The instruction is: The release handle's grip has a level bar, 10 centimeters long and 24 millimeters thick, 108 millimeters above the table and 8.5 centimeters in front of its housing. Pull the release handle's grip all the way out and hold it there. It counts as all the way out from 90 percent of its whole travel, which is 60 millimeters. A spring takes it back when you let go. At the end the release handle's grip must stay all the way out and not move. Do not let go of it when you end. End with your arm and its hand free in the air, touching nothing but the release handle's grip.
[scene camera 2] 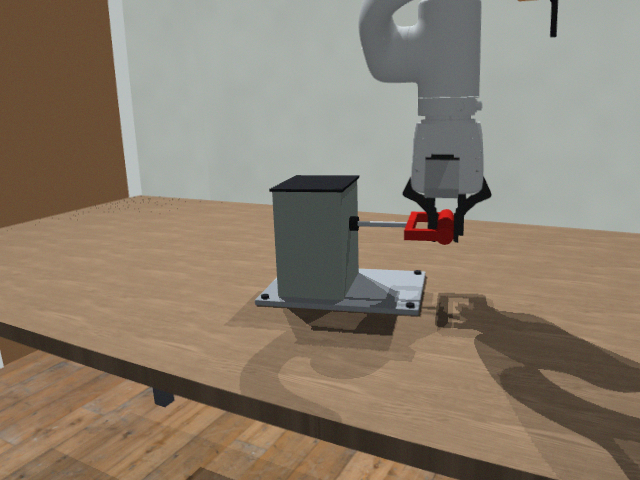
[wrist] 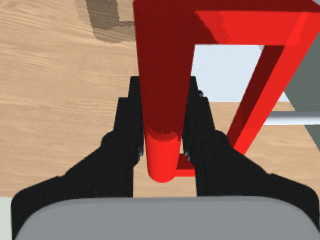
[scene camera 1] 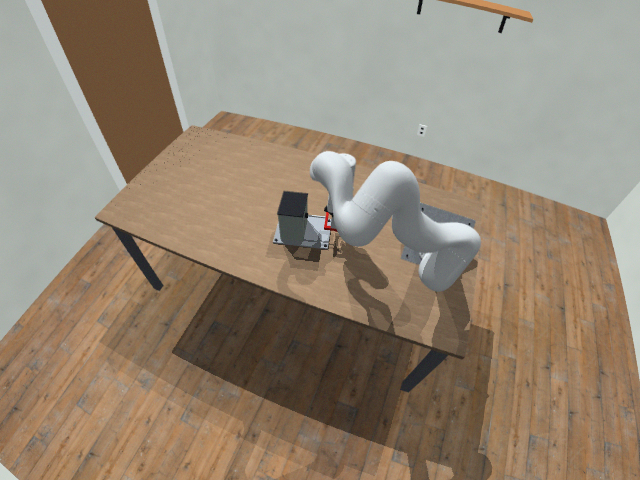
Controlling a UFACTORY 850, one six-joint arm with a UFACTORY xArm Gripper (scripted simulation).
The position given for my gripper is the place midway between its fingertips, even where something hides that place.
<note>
I see my gripper (scene camera 2: pixel 445 240), a grey housing (scene camera 2: pixel 316 218) and a light grey base plate (scene camera 2: pixel 377 291).
My gripper also shows in the wrist view (wrist: pixel 162 93). The grey housing shows as well in scene camera 1 (scene camera 1: pixel 292 214). The light grey base plate shows as well in scene camera 1 (scene camera 1: pixel 315 236).
</note>
